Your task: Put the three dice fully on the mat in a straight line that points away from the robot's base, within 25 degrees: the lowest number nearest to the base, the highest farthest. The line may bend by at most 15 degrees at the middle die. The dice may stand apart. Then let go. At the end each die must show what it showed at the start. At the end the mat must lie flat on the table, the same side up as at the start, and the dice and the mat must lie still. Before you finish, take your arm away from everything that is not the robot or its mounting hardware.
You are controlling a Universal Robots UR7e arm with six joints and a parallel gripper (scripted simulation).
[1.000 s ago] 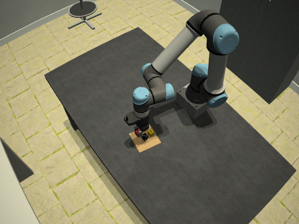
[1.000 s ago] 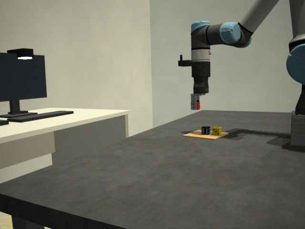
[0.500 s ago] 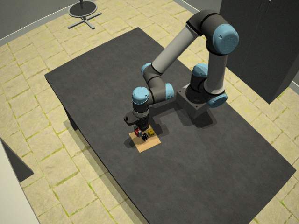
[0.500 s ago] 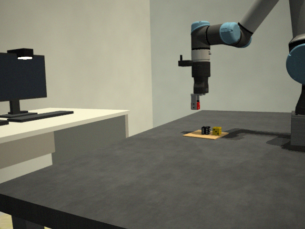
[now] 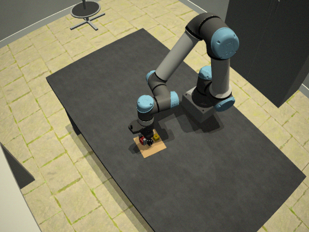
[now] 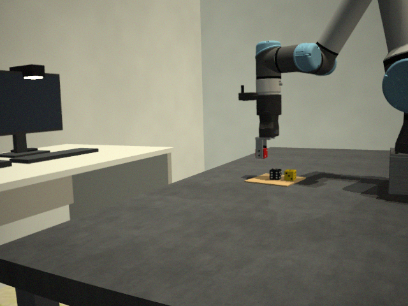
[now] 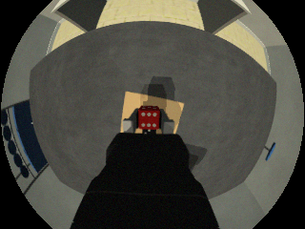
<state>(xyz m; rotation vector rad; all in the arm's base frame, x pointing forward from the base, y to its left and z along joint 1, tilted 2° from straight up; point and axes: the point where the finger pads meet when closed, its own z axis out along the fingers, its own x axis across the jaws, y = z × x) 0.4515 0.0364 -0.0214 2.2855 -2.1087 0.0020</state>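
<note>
Right now my hand is 7 cm above the black die and 4 cm past it. Also, from my hand: tan mat (9 cm below, 4 cm behind); yellow die (9 cm behind, 7 cm below, 1 cm to the right); red die (right at my hand).
</note>
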